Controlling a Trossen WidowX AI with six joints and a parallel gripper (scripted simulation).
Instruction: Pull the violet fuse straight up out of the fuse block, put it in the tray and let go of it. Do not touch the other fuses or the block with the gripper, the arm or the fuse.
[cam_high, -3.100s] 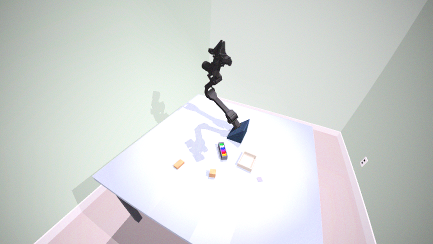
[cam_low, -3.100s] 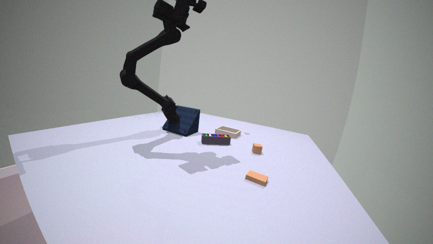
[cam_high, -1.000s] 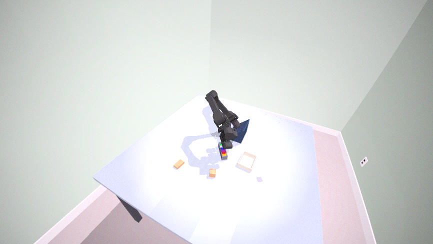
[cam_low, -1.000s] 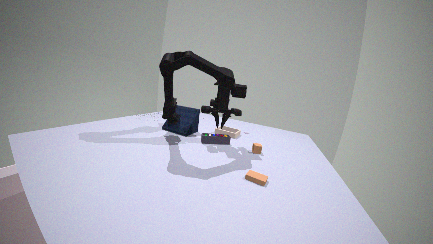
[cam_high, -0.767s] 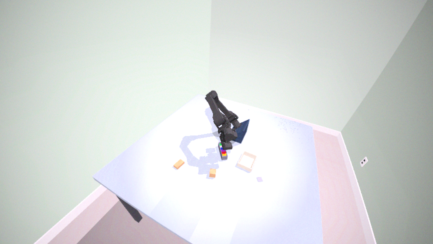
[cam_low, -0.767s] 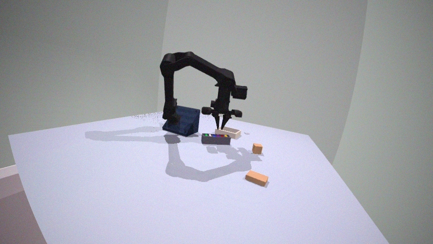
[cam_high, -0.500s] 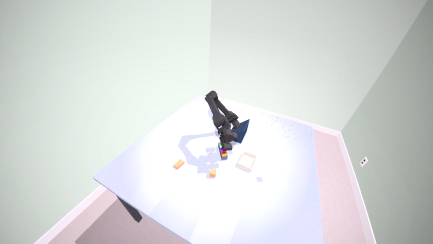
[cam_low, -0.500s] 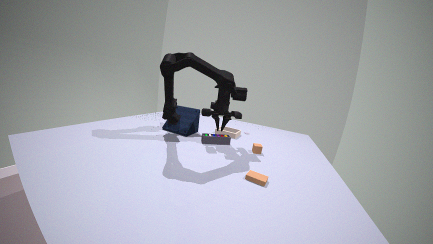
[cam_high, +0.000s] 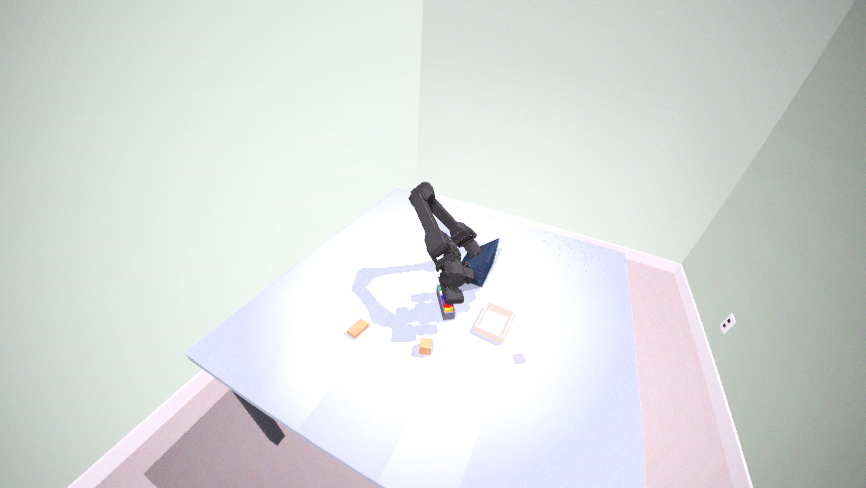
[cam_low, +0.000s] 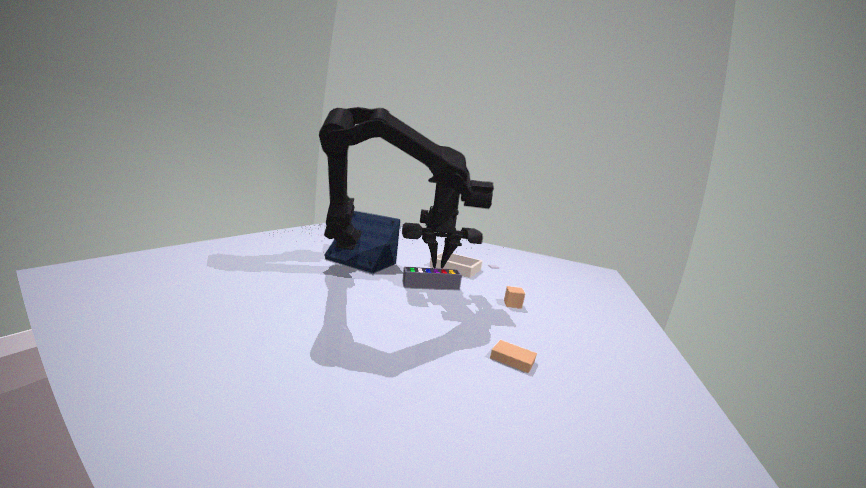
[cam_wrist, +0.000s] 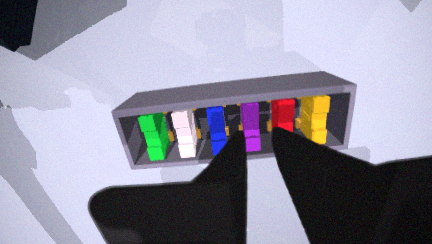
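Now: gripper tip 20 mm above the violet fuse. Round my gripper tip: small pale chip (290 mm to the left, 110 mm ahead, 50 mm below); then cream tray (180 mm to the left, 50 mm below); then small cube (190 mm ahead, 30 mm below).
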